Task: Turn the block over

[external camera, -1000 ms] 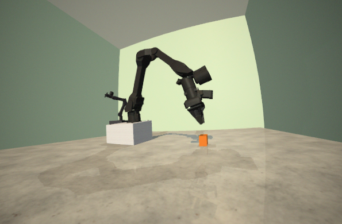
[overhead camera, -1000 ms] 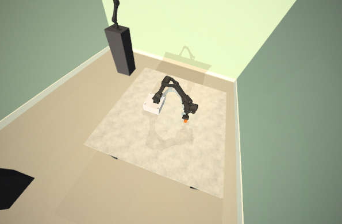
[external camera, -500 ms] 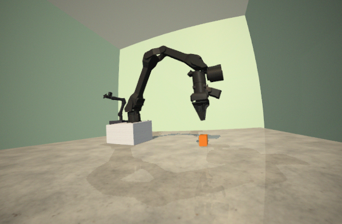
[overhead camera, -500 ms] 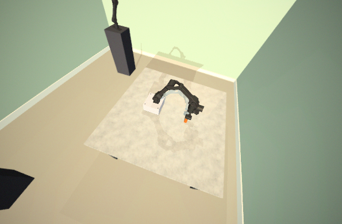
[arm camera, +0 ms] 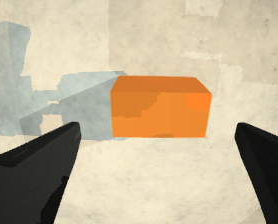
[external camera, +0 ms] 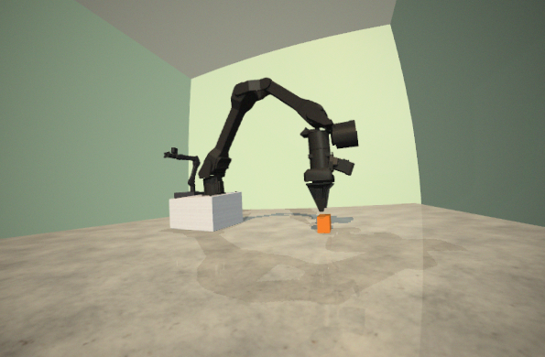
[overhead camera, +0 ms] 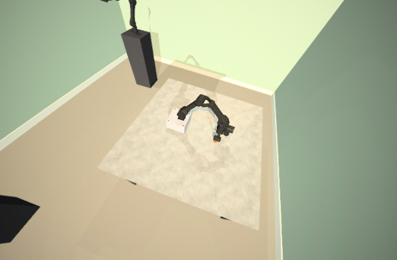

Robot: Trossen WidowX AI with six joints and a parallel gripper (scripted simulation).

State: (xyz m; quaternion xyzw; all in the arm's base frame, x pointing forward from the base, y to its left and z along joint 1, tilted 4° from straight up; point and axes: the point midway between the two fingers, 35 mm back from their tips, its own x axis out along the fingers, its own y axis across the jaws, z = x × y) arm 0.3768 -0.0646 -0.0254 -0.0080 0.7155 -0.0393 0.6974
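Right now my gripper tip is 40 mm above the orange block and 10 mm past it.
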